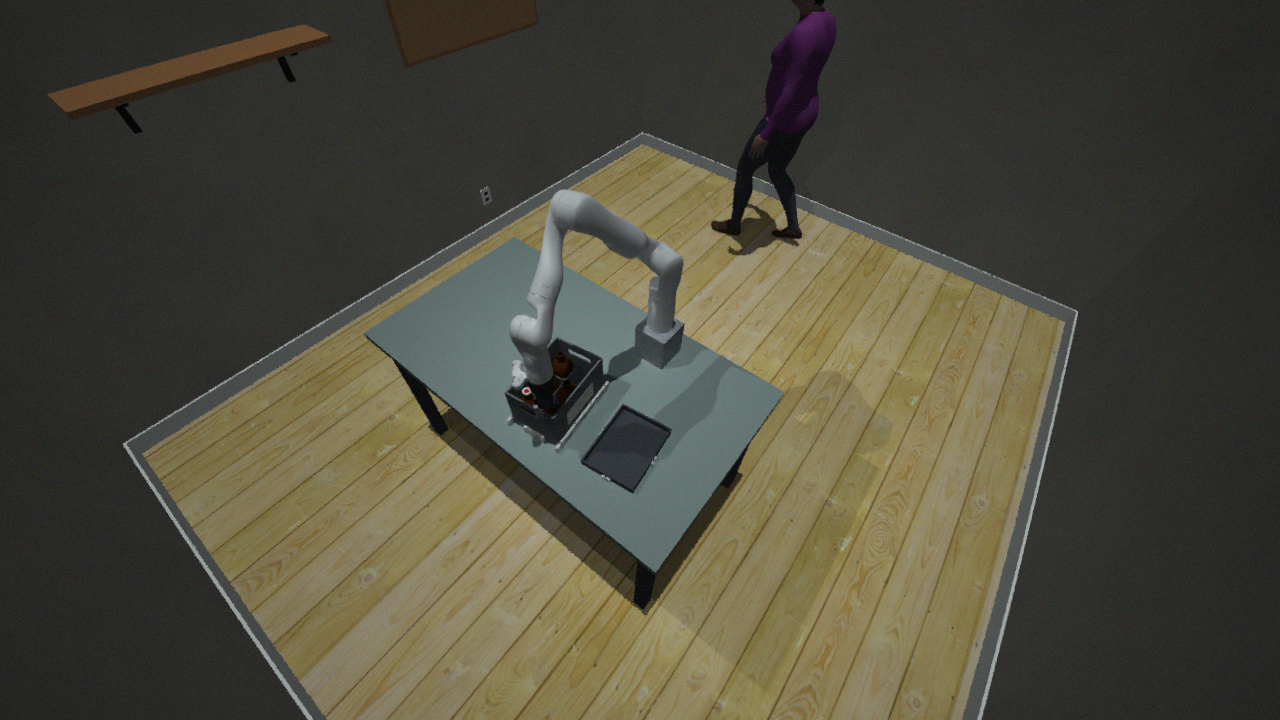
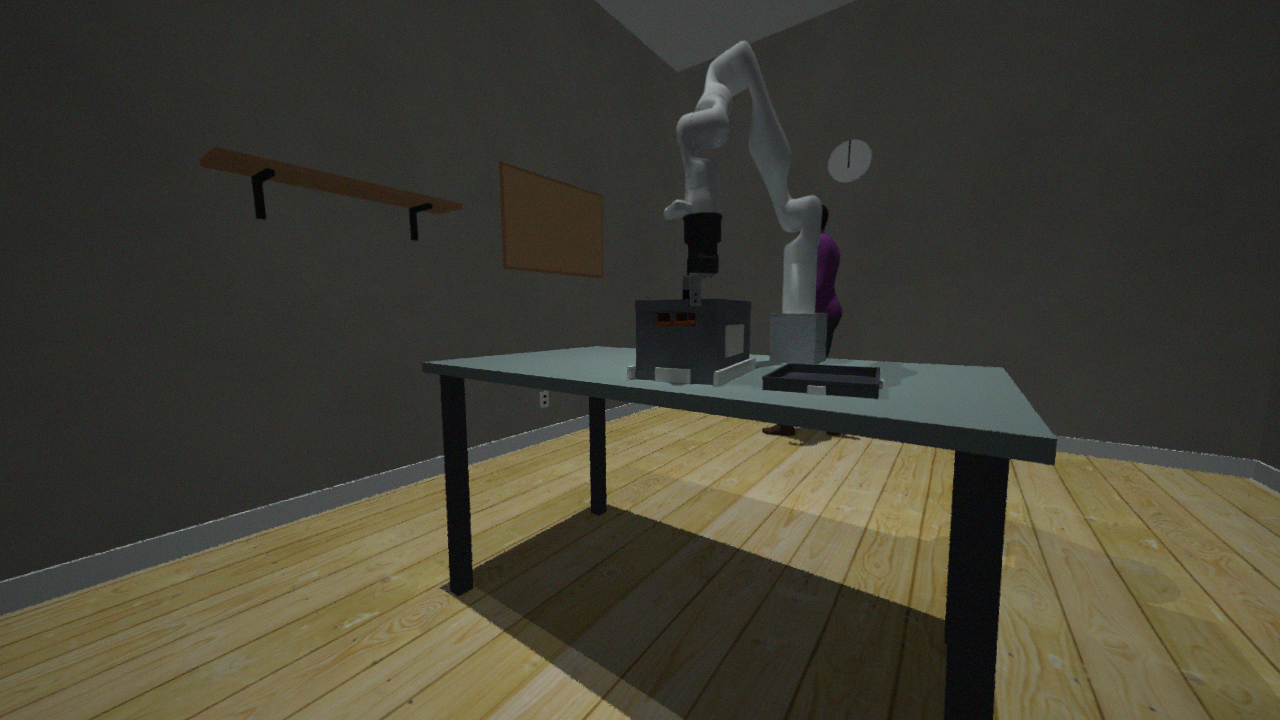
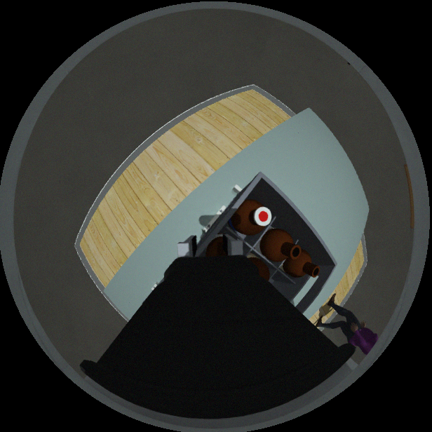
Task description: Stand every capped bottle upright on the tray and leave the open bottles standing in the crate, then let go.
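Observation:
The dark crate stands on the table and holds several brown bottles. One bottle with a red-and-white cap stands in a corner compartment. Two open bottles stand beyond it. Another brown bottle shows partly between and behind my fingers; its top is hidden. One more bottle is partly covered by the gripper body. My gripper is open and empty, pointing down at the crate's rim. The black tray beside the crate holds no bottles.
White strips lie along the crate's foot, between crate and tray. My arm's grey base block stands at the table's far edge. A person in purple is on the floor beyond the table.

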